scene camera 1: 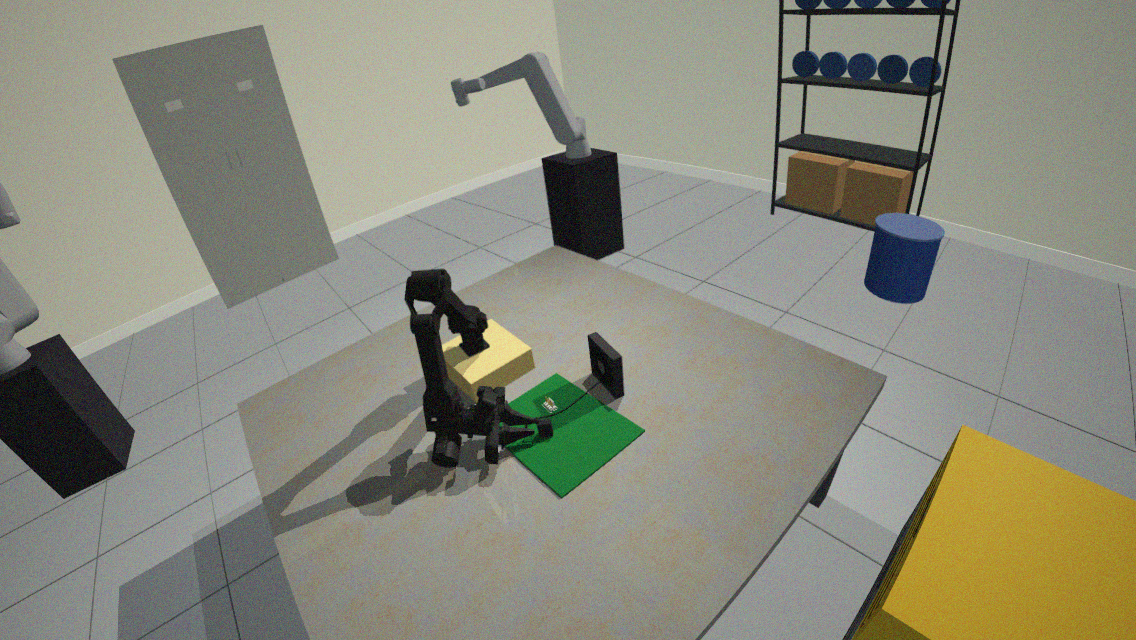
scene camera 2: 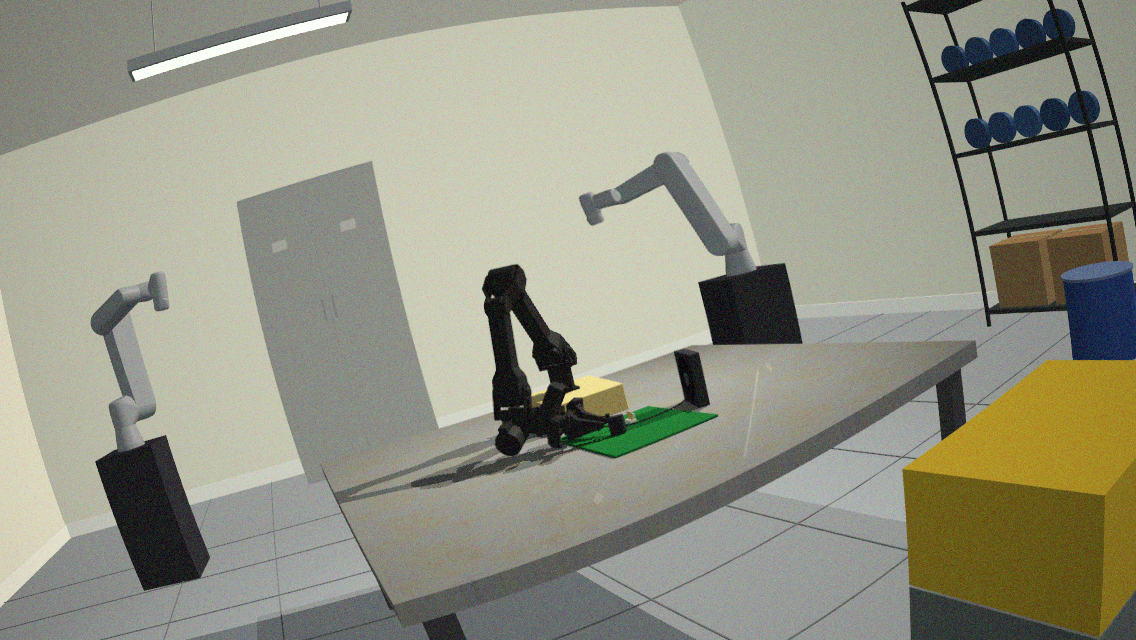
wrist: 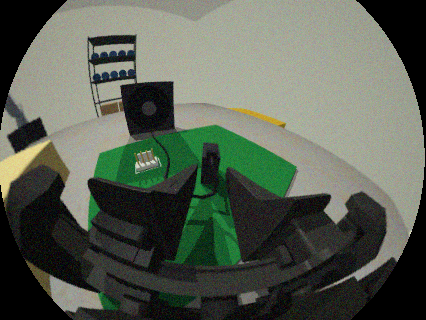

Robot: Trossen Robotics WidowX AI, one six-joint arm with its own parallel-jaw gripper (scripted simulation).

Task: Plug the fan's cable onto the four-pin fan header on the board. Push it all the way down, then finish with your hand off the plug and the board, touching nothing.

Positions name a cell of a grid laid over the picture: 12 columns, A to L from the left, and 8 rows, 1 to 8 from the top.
Observation:
I see my gripper (scene camera 1: F6) and a green board (scene camera 1: G6).
My gripper is seen too in scene camera 2 (scene camera 2: G6) and in the wrist view (wrist: F5). The green board shows as well in scene camera 2 (scene camera 2: G6) and in the wrist view (wrist: F6).

